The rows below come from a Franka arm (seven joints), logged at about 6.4 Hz.
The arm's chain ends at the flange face. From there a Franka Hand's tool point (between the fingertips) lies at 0.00 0.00 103.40 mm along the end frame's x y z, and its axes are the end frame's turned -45 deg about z.
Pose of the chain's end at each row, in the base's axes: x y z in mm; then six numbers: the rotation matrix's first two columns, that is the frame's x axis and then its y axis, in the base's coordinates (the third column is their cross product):
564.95, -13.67, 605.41, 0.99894, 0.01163, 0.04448, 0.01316, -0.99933, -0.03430
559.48, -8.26, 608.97, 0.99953, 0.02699, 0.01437, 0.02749, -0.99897, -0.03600
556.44, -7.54, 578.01, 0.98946, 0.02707, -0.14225, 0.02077, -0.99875, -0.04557
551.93, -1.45, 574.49, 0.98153, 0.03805, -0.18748, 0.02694, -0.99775, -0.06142
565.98, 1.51, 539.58, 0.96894, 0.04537, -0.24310, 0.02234, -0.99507, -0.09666
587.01, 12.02, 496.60, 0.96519, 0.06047, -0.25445, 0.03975, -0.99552, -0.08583
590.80, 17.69, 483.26, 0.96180, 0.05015, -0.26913, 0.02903, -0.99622, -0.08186
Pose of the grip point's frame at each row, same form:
569.50, -10.07, 502.17, 0.69705, 0.71486, 0.05571, 0.71566, -0.69841, 0.00720
560.86, -4.50, 505.65, 0.68734, 0.72546, 0.03562, 0.72621, -0.68729, -0.01529
541.62, -3.18, 475.77, 0.68497, 0.72536, -0.06836, 0.71434, -0.68708, -0.13281
532.35, 4.26, 473.12, 0.67500, 0.73242, -0.08914, 0.71310, -0.67861, -0.17600
540.51, 10.63, 439.78, 0.66935, 0.73570, -0.10355, 0.70094, -0.67154, -0.24025
560.28, 19.54, 397.00, 0.65438, 0.74670, -0.11923, 0.71060, -0.66118, -0.24061
562.65, 25.02, 384.04, 0.65957, 0.73990, -0.13242, 0.70062, -0.66897, -0.24819

